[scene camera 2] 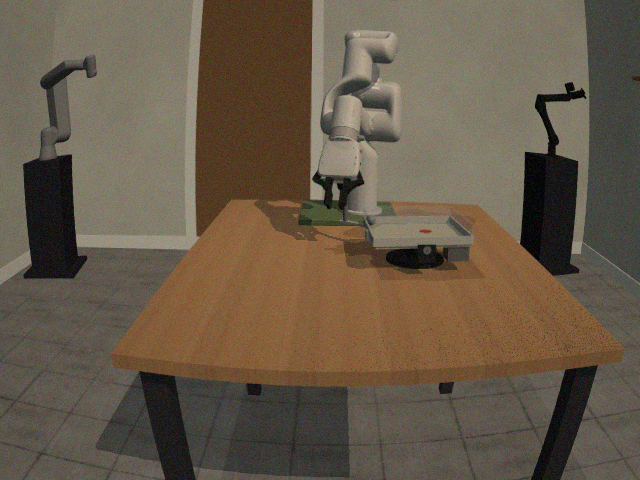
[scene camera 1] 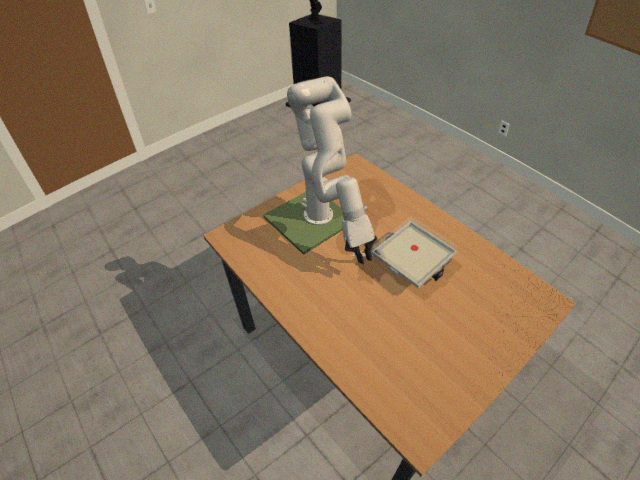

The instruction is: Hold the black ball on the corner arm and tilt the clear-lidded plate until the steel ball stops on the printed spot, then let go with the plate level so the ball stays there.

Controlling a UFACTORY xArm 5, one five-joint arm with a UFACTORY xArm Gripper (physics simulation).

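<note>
The clear-lidded plate (scene camera 1: 413, 266) (scene camera 2: 413, 241) looks about level above the table, with its red printed spot (scene camera 1: 414, 248) (scene camera 2: 424, 230) near the middle. The steel ball cannot be made out. A thin grey corner arm (scene camera 2: 352, 222) reaches out from the plate's left side in scene camera 2, with a short upright under the fingers. My gripper (scene camera 1: 364, 259) (scene camera 2: 336, 207) points down beside the plate at that arm, its black fingers partly open with a narrow gap and nothing held. The black ball cannot be told apart from the dark fingers.
The plate stands on a round black base (scene camera 2: 395, 258), with a grey block (scene camera 2: 456, 253) under its right side. The wooden table (scene camera 1: 392, 351) (scene camera 2: 310, 310) carries a green mat (scene camera 1: 305, 242) (scene camera 2: 315, 214) under my arm's base. Black pedestals (scene camera 2: 49, 217) (scene camera 2: 547, 211) stand beyond the table.
</note>
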